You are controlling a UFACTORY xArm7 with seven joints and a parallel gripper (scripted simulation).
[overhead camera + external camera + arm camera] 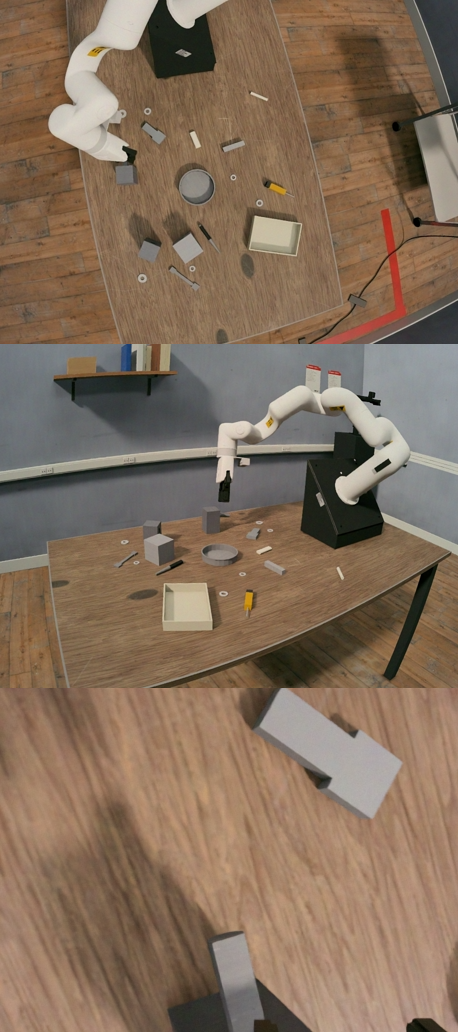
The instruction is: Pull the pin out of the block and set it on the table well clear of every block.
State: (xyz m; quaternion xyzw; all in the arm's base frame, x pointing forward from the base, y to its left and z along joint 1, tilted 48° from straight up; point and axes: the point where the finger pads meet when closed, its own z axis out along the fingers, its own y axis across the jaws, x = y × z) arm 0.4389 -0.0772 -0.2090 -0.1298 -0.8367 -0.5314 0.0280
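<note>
Right now my hand is 10 mm short of the grey pin, 10 mm to the left of it and 80 mm above it. Also, from my hand: tall grey block (40 mm ahead, 10 mm to the right, 80 mm below); then round grey dish (110 mm ahead, 210 mm to the left, 120 mm below); then white cylinder (50 mm behind, 230 mm to the left, 130 mm below).
</note>
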